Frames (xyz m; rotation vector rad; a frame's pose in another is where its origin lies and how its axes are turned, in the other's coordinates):
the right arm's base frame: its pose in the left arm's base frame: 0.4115 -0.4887 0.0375 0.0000 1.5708 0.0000
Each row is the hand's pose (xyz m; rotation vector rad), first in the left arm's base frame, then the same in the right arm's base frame.
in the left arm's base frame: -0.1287 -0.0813 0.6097 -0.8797 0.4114 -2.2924
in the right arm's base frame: -0.5722 0.4074 -0.5402 0.9907 -0.3017 -2.2246
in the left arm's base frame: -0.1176 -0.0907 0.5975 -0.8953 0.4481 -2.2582
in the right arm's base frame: -0.5600 0.3980 -0.5291 0.9523 -0.2891 -2.2035
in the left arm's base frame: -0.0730 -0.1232 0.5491 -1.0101 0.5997 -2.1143
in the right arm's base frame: -0.5116 0.3655 -0.4845 0.7589 -0.2163 -2.1474
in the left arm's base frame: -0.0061 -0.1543 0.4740 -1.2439 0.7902 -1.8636
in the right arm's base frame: -0.4365 0.3344 -0.4176 0.4170 -0.1121 -2.0909
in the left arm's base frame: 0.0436 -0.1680 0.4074 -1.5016 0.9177 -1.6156
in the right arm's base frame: -0.3699 0.3207 -0.3679 0.0755 -0.0174 -2.0640
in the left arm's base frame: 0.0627 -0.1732 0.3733 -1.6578 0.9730 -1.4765
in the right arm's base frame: -0.3358 0.3155 -0.3488 -0.1190 0.0419 -2.0578
